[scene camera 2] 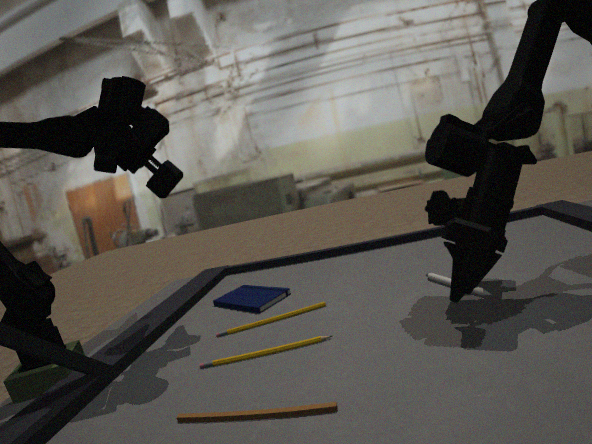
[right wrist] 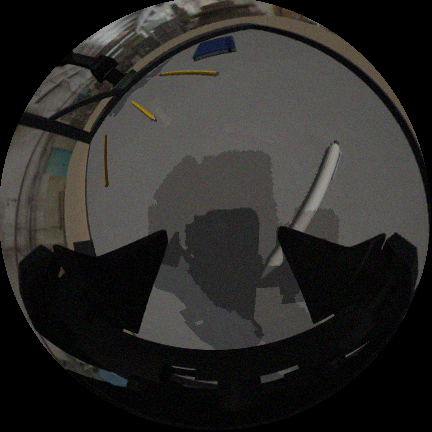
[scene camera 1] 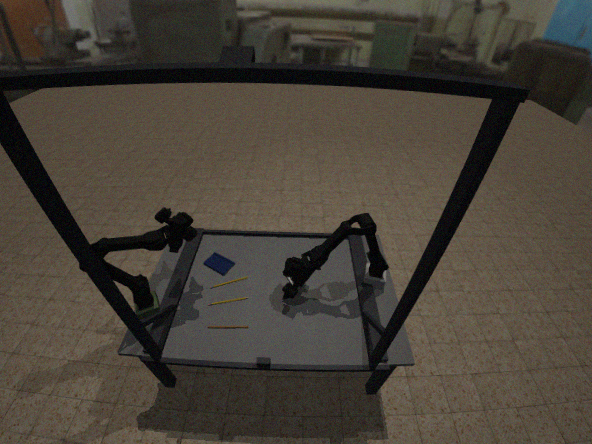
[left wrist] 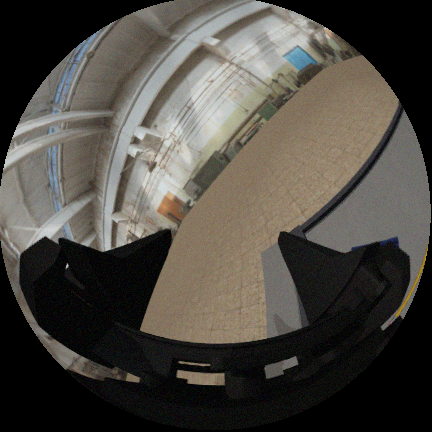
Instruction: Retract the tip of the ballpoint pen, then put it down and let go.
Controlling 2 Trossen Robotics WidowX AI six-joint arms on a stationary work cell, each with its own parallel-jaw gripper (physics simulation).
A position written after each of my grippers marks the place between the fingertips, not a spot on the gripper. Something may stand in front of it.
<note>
My left gripper (scene camera 2: 150, 161) is open, holding nothing. A blue notebook (scene camera 2: 256, 299) rests on the table. Also in view: my right gripper (scene camera 2: 460, 297), a white ballpoint pen (right wrist: 330, 163), a dark frame post (scene camera 1: 500, 113) and a dark raised rim (scene camera 2: 58, 405).
My left gripper shows as well in the left wrist view (left wrist: 226, 236). My right gripper also shows in the right wrist view (right wrist: 223, 234). The dark raised rim shows as well in the right wrist view (right wrist: 166, 54) and in scene camera 1 (scene camera 1: 160, 329). The left wrist view does not show the white ballpoint pen: it is out of frame.
</note>
